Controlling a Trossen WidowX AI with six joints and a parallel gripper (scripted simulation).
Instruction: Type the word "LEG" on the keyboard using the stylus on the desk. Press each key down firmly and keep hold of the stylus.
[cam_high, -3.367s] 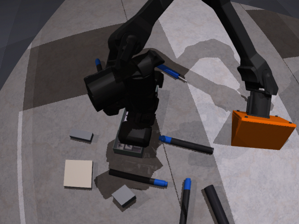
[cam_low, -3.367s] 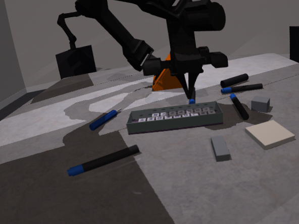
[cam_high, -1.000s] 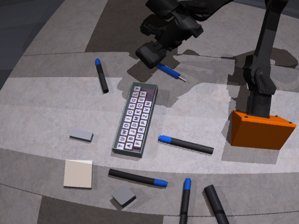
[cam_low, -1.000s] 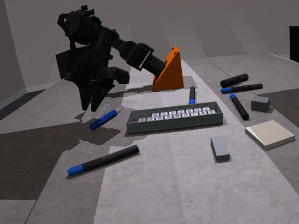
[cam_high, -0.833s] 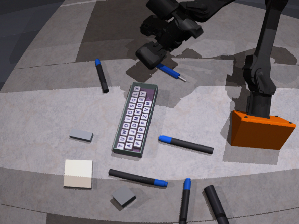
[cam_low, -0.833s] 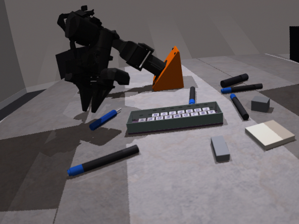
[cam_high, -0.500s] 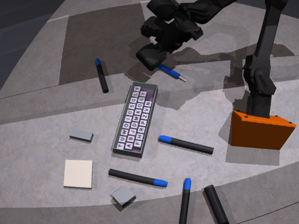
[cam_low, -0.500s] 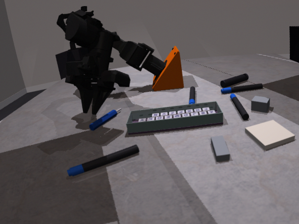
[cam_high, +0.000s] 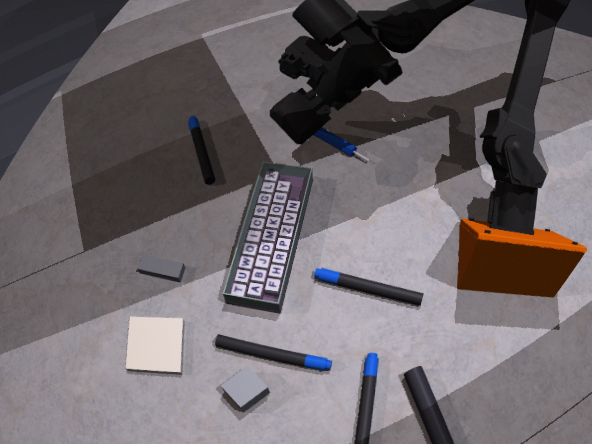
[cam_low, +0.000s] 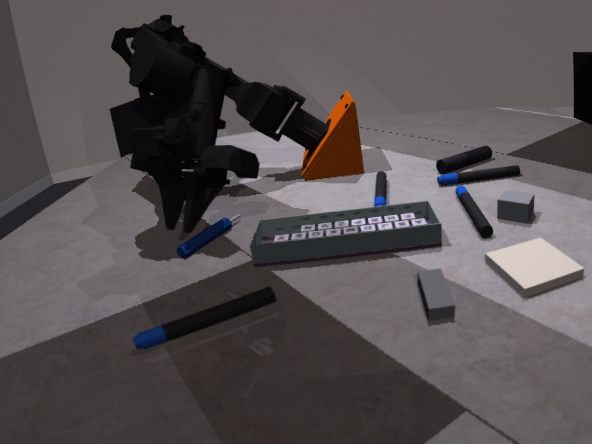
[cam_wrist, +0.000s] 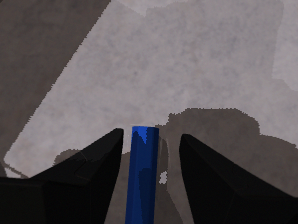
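The stylus lies 7 cm behind my gripper tip, 3 cm to the left of it and 3 cm below it. Also, from my gripper tip: beige pad (40 cm to the left, 7 cm ahead, 3 cm below).
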